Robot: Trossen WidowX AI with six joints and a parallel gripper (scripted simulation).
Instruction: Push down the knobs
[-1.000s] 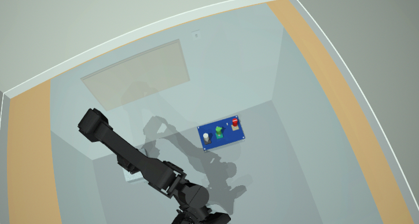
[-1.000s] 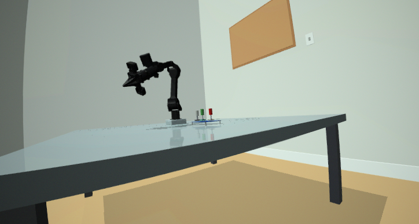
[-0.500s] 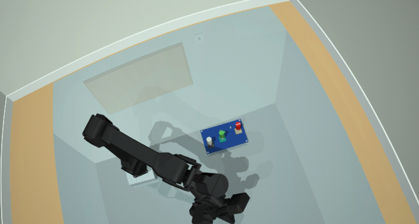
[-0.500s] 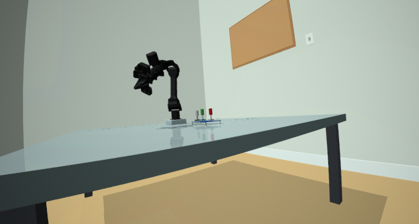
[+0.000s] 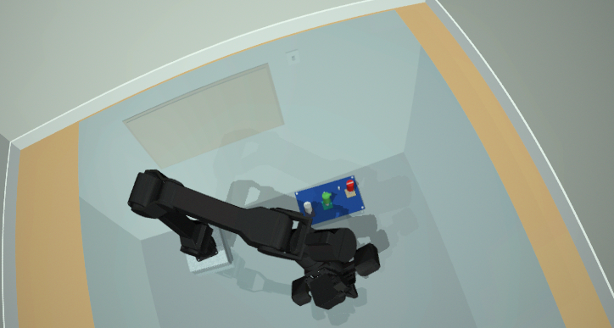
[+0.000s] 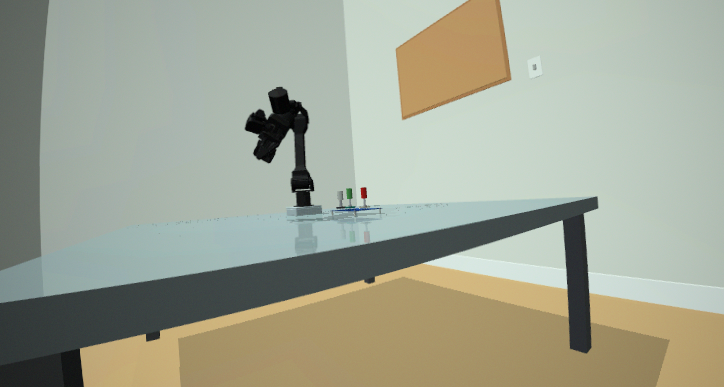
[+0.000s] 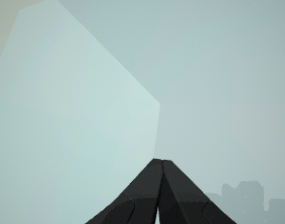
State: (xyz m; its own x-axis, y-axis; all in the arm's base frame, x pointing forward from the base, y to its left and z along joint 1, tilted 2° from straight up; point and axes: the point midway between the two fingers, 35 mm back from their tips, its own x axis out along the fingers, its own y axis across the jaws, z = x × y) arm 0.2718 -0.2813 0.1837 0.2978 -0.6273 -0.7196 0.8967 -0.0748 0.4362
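My gripper tip is 6 cm short of the green knob, 27 cm to the right of it and 11 cm above it. Also, from my gripper tip: red knob 12 cm ahead, 28 cm to the left, 11 cm below.
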